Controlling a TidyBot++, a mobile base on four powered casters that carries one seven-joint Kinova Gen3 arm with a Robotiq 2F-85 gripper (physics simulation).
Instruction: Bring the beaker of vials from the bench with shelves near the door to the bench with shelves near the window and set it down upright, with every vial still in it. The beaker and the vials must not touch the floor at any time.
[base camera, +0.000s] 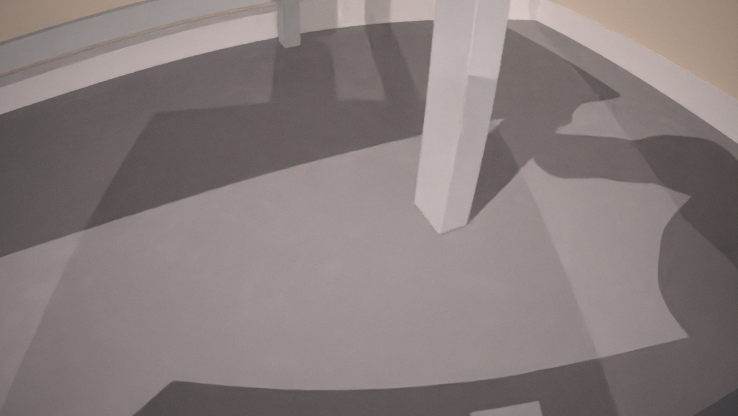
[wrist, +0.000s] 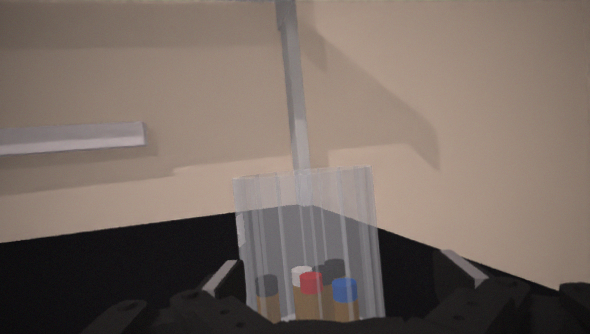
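A clear, upright beaker (wrist: 327, 220) stands on the black bench top (wrist: 125, 265) in the wrist view. Inside it are several brown vials, with a red cap (wrist: 311, 283), a blue cap (wrist: 344, 290), a white cap (wrist: 301, 274) and dark caps (wrist: 266, 284). My gripper (wrist: 337, 276) is open. Its fingers stand to the left and right of the beaker, with gaps on both sides, wider on the right. The beaker's base and the vials' lower ends are hidden behind the gripper's body. The beaker does not show in the base view.
A grey upright post (wrist: 295, 90) rises behind the beaker, near the bench's back corner. A pale horizontal bar (wrist: 70, 139) is on the beige wall at left. In the base view, a thick pale leg (base camera: 449, 129) stands on the floor ahead, with a second leg (base camera: 288, 25) near the wall.
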